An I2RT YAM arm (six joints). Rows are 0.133 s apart.
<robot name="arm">
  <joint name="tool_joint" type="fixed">
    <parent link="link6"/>
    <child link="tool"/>
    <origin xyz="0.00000 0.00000 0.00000" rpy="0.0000 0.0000 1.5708"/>
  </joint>
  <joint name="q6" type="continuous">
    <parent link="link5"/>
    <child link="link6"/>
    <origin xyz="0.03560 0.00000 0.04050" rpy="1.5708 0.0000 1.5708"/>
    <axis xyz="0 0 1"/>
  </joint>
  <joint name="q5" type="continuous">
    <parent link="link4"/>
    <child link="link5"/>
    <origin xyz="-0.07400 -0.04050 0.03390" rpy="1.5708 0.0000 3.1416"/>
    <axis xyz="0 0 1"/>
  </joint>
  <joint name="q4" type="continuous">
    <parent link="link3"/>
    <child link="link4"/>
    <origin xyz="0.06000 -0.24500 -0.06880" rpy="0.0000 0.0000 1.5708"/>
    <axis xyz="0 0 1"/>
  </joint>
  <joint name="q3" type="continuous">
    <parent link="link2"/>
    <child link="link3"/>
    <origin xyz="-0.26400 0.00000 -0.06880" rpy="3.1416 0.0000 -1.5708"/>
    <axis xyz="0 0 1"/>
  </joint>
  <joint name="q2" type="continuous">
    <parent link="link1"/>
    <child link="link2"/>
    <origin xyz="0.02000 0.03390 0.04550" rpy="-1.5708 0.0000 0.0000"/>
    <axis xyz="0 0 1"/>
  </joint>
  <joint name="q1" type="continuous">
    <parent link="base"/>
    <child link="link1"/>
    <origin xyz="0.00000 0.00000 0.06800"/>
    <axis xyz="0 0 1"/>
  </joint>
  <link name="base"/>
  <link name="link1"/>
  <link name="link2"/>
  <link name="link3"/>
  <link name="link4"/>
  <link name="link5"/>
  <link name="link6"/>
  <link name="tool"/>
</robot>
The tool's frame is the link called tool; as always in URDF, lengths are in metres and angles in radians. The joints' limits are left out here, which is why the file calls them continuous.
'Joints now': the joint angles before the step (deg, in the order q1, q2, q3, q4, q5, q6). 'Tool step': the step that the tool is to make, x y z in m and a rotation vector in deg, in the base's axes. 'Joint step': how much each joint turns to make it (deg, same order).
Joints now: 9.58 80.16 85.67 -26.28 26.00 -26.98
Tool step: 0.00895 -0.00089 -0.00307 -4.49 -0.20 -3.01
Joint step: 0.00 1.53 -0.05 2.71 4.37 -3.57
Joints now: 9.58 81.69 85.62 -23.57 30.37 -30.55
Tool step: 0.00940 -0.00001 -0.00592 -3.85 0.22 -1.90
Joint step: 0.00 1.53 -0.56 3.06 3.03 -3.45
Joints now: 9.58 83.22 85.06 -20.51 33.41 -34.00
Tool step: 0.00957 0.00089 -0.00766 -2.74 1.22 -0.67
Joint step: 0.00 1.75 -0.20 1.75 1.44 -2.60
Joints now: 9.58 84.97 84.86 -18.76 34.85 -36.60
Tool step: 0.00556 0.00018 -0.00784 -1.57 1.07 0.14
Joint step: -0.11 0.89 -0.87 1.42 0.21 -1.68
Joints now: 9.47 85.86 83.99 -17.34 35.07 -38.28
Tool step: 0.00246 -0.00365 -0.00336 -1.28 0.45 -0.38
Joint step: -0.65 0.27 -0.62 1.09 0.14 -1.49
